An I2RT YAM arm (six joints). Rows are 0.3 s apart.
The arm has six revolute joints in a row. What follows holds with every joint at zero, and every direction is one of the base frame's. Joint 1 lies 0.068 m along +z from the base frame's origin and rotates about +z. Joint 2 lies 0.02 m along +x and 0.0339 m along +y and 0.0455 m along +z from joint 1 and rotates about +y. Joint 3 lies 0.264 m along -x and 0.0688 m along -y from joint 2 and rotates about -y. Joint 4 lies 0.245 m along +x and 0.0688 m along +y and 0.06 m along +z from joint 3 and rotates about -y. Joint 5 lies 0.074 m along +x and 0.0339 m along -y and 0.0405 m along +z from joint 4 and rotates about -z. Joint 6 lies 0.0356 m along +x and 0.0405 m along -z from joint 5 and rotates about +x. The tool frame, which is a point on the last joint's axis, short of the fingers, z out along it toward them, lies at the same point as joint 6; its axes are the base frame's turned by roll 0, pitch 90 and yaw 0 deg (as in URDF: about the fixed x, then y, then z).
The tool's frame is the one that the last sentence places.
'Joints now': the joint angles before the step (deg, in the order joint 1, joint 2, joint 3, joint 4, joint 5, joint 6). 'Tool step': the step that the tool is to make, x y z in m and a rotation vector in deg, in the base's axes. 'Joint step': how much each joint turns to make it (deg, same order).
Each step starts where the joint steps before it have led.
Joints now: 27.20, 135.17, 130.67, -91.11, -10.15, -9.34
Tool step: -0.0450, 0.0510, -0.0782, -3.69, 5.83, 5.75
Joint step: 8.70, 0.28, -17.78, 11.69, -0.36, 2.97
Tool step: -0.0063, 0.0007, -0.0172, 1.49, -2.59, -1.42
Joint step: 0.56, -1.94, -7.11, 8.52, -0.03, 2.05
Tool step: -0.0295, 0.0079, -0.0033, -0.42, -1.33, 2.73
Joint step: 3.41, -4.36, -8.19, 4.76, 1.04, 0.85
